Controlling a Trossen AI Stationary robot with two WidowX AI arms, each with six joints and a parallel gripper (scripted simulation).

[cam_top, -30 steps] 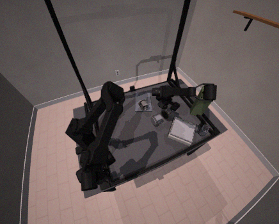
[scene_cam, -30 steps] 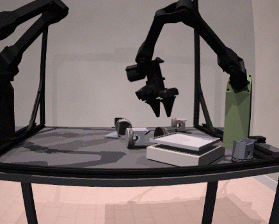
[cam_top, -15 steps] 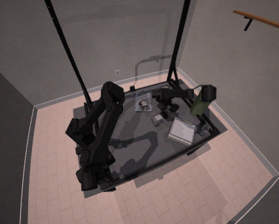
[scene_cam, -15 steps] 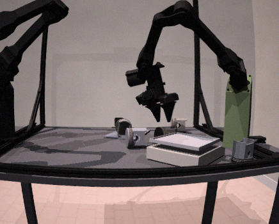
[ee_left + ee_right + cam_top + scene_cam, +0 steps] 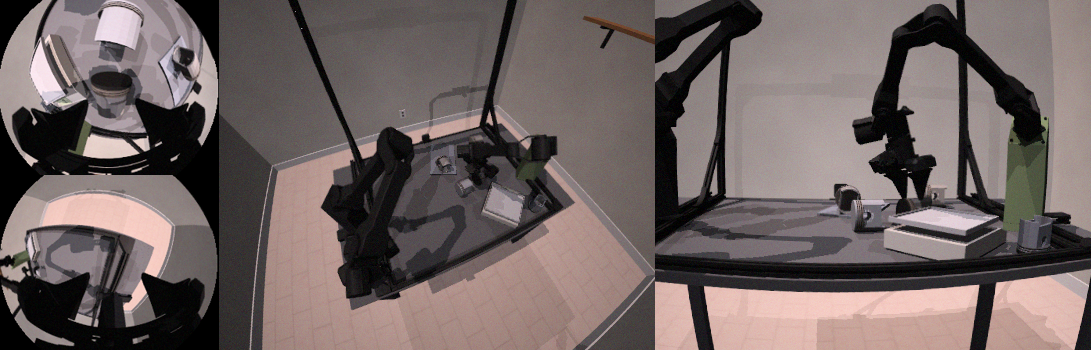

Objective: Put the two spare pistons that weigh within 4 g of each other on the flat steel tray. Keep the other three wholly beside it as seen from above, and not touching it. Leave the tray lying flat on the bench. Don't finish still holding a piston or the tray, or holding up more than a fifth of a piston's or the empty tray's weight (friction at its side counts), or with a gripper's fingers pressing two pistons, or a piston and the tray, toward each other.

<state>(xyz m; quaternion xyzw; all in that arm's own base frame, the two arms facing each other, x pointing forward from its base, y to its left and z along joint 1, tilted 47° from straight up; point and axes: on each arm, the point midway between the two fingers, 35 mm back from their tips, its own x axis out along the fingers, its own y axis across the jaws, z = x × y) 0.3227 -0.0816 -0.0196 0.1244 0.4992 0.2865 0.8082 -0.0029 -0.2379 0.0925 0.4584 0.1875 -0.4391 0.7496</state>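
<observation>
My left gripper is now 20 cm short of the white scale pan, 5 cm to the right of it and 5 cm above it. The rest, counted from my left hand: flat grey steel tray: 21 cm behind, 13 cm to the right, 10 cm below; piston: 26 cm behind, 11 cm to the left, 6 cm below.
</observation>
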